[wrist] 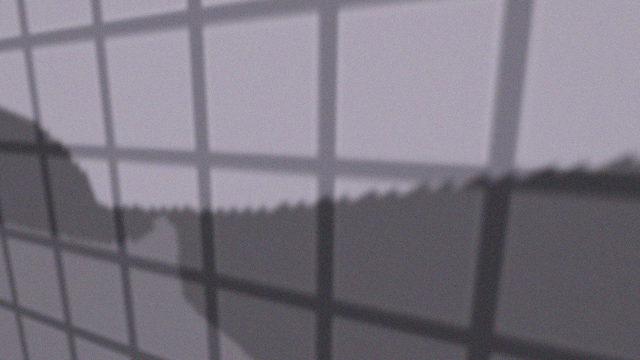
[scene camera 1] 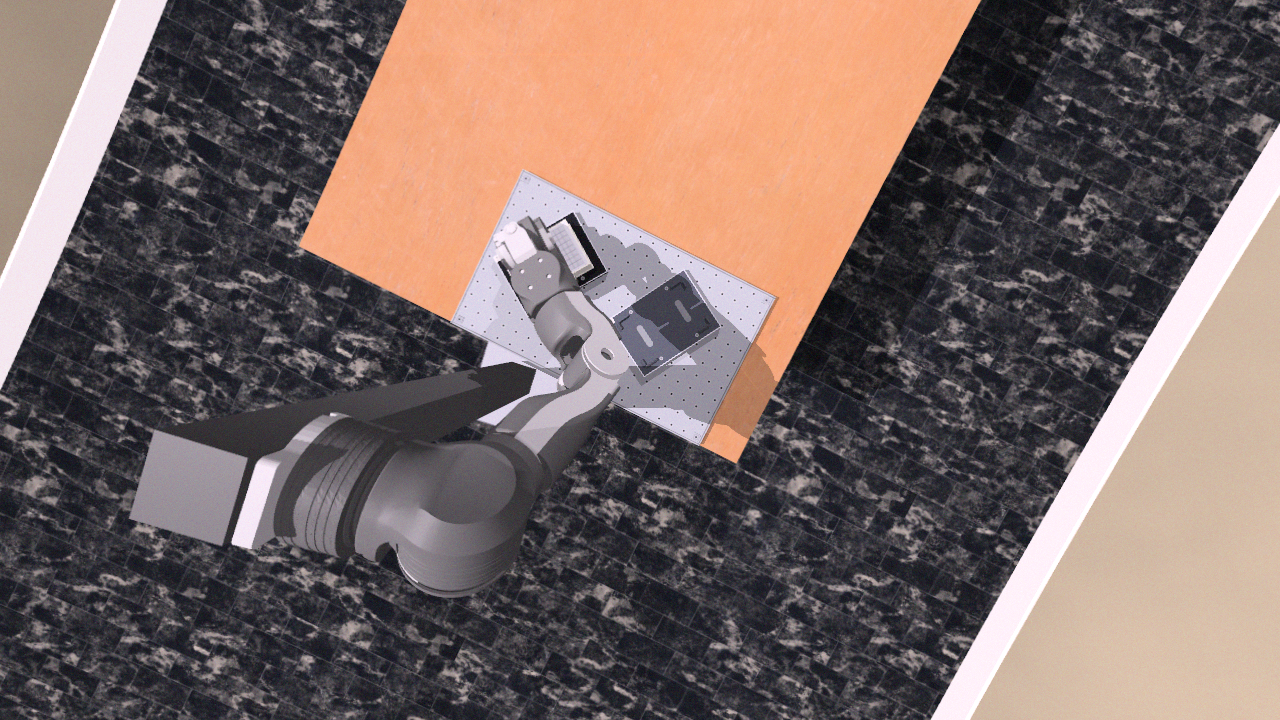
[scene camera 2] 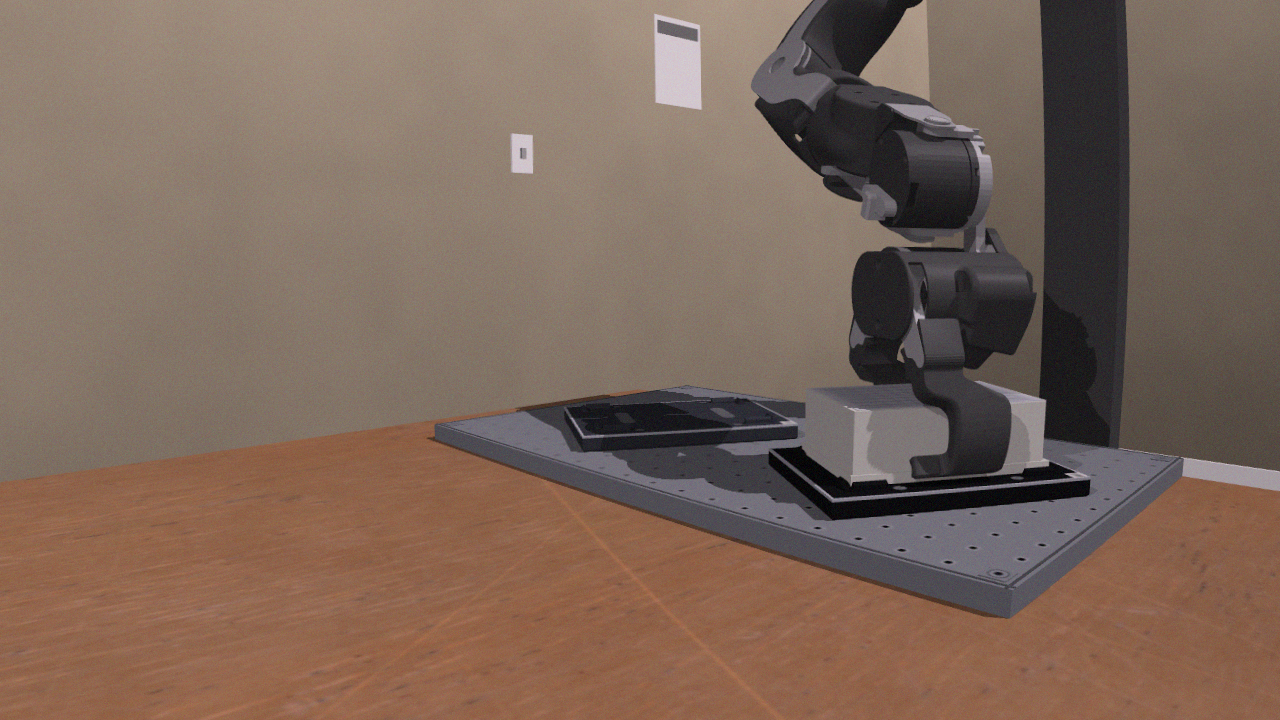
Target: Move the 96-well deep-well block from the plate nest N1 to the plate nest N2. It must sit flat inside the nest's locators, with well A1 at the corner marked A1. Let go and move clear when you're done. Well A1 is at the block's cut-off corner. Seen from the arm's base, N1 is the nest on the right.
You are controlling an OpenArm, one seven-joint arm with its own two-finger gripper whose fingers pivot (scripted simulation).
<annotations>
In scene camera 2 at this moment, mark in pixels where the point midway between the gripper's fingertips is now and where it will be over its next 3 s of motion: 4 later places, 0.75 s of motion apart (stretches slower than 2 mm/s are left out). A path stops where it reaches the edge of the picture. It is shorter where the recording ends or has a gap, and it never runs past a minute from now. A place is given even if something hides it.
The gripper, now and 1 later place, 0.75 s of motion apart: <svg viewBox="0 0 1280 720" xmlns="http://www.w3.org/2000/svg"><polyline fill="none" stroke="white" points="918,457 923,382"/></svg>
</annotations>
